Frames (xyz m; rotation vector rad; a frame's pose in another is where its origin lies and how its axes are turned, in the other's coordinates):
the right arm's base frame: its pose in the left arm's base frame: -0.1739 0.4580 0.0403 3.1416 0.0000 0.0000
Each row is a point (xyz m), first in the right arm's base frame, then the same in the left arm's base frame.
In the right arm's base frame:
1: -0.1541 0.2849 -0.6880
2: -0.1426 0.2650 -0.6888
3: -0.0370 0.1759 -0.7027
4: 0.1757 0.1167 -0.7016
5: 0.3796 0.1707 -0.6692
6: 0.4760 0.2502 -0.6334
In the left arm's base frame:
1: -0.3280 0.1731 0.7283
2: -0.3165 0.1930 0.7291
3: -0.2109 0.2821 0.7430
4: 0.0018 0.3413 0.7419
5: 0.2057 0.2873 0.7095
6: 0.3021 0.2078 0.6737

